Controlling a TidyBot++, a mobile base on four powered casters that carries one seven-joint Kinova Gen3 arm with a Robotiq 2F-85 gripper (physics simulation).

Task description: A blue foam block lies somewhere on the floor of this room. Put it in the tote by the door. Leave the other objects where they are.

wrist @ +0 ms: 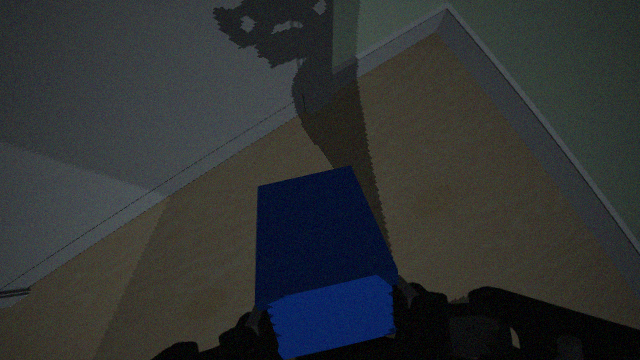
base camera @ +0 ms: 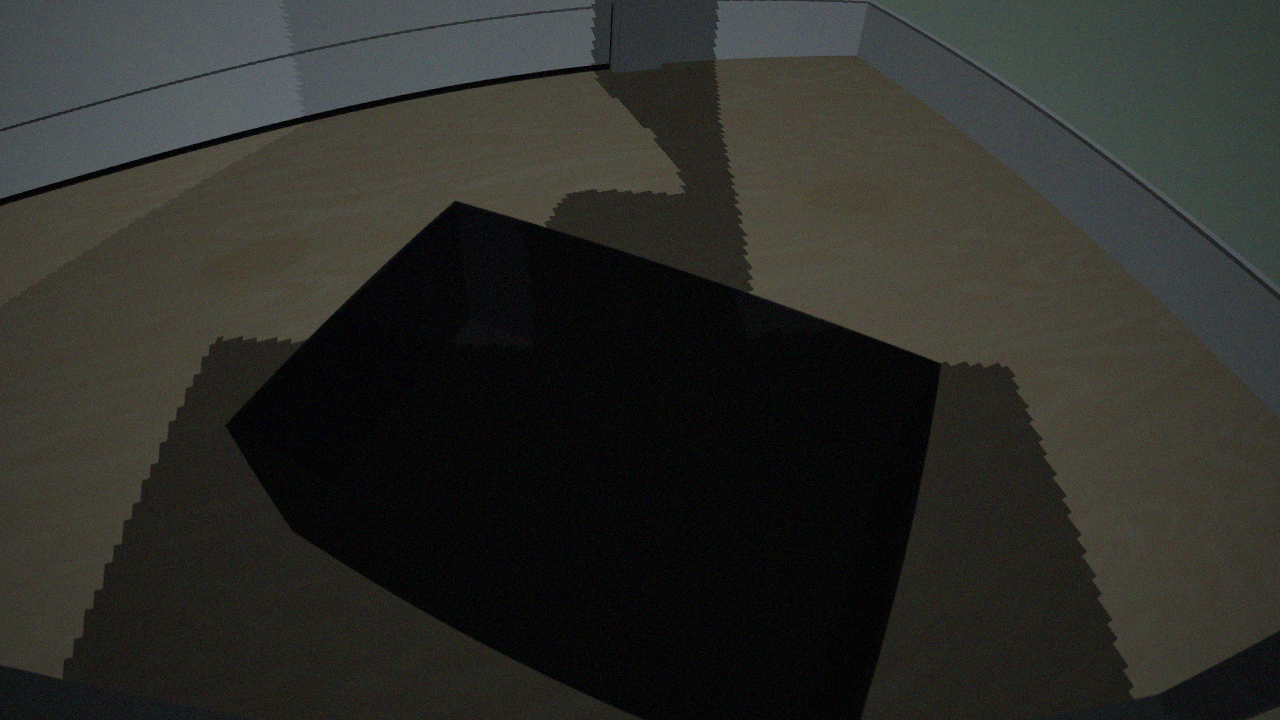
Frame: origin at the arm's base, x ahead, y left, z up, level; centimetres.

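Seen in the pictures: gripper, fingertip midpoint: (wrist: 332, 307).
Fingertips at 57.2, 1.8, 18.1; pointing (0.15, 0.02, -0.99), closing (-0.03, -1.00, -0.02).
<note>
A point is followed by its place in that frame, as x, y, z.
The blue foam block (wrist: 320, 230) @(61.0, 1.6, 18.2) is held up in the wrist view, with its long dark face toward the top and a brighter blue face near the fingers. My gripper (wrist: 332, 307) @(57.2, 1.8, 18.1) is shut on it, one finger at each side. A black tote (base camera: 626, 447) @(35.4, -2.1, -39.4) stands on the floor close in front of the base in the base camera view, turned at an angle; its inside is too dark to make out. The tote does not show in the wrist view, and the gripper does not show in the base camera view, so their relation is hidden.
A pale door (base camera: 429, 44) @(83.5, 20.5, -33.0) (wrist: 150, 100) @(83.3, 20.8, -5.6) stands beyond at the left. A green wall (base camera: 1163, 116) @(63.6, -53.9, -24.2) (wrist: 575, 65) @(81.2, -47.0, -16.5) with a grey baseboard (base camera: 1056, 170) @(70.6, -49.7, -35.9) (wrist: 530, 135) @(74.6, -48.2, -36.3) runs along the right to a corner. Shadows lie over the wooden floor (base camera: 895, 223) @(61.4, -27.0, -39.7) (wrist: 475, 190) @(65.4, -33.5, -39.7).
</note>
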